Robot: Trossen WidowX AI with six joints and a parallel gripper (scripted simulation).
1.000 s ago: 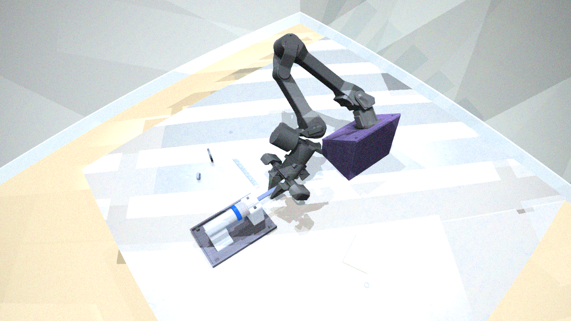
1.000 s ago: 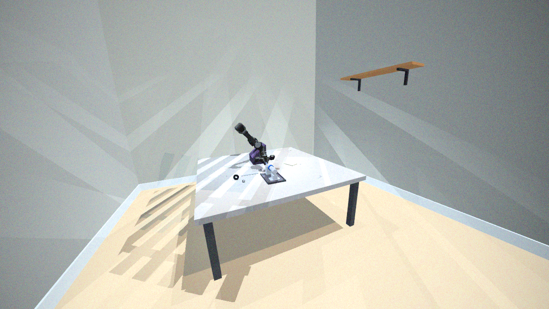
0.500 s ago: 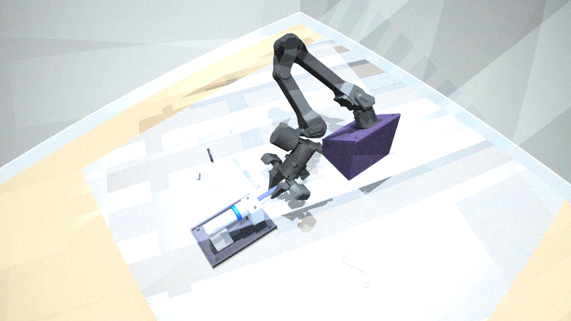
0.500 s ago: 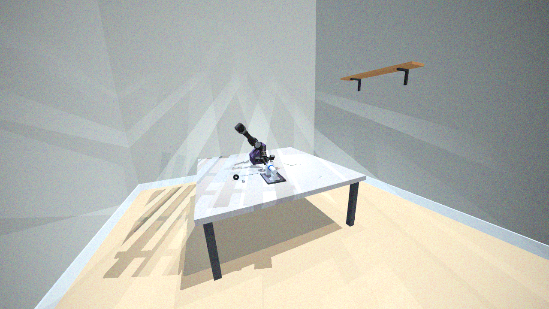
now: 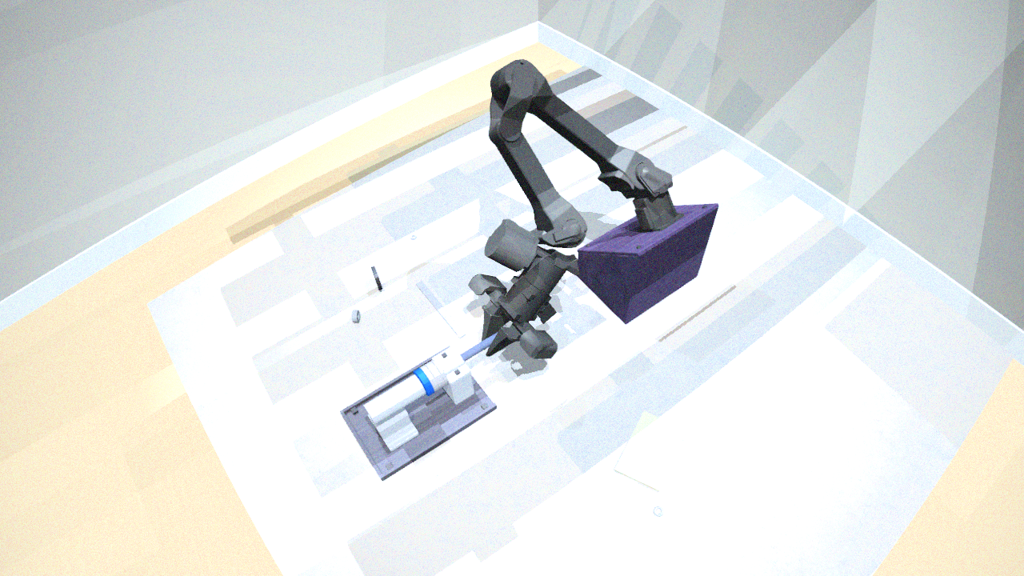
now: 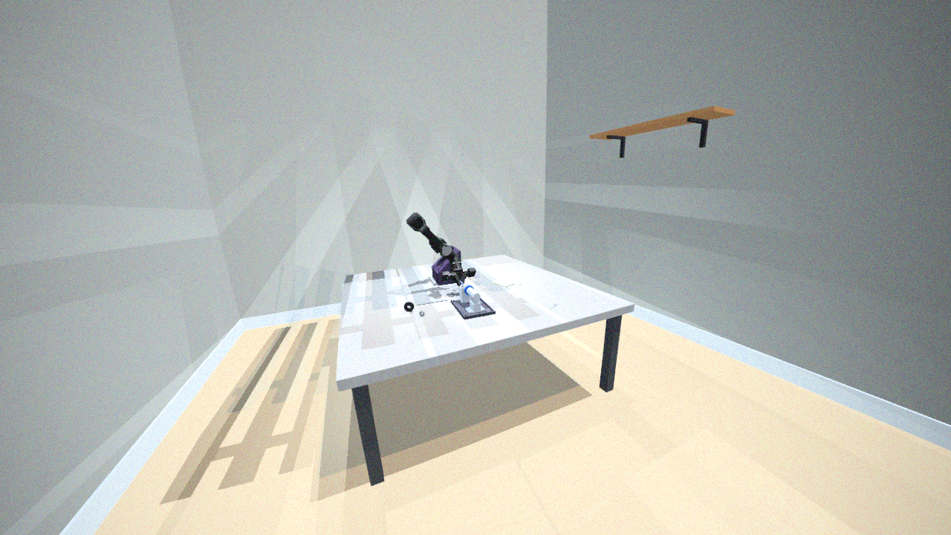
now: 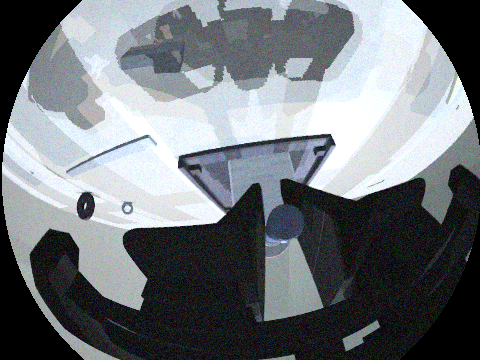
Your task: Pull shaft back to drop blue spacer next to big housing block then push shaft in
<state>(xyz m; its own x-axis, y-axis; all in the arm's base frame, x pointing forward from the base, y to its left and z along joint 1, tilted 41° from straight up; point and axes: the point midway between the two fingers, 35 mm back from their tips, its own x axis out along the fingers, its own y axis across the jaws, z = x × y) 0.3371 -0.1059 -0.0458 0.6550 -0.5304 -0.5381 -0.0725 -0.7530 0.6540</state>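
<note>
Right now the shaft is 6 cm ahead of my gripper tip and 2 cm above it. Round my gripper tip: blue spacer (12 cm ahead, 1 cm to the right, 2 cm above); black ring (5 cm ahead, 29 cm to the right, 3 cm below); thin metal strip (1 cm behind, 16 cm to the right, 5 cm below).
</note>
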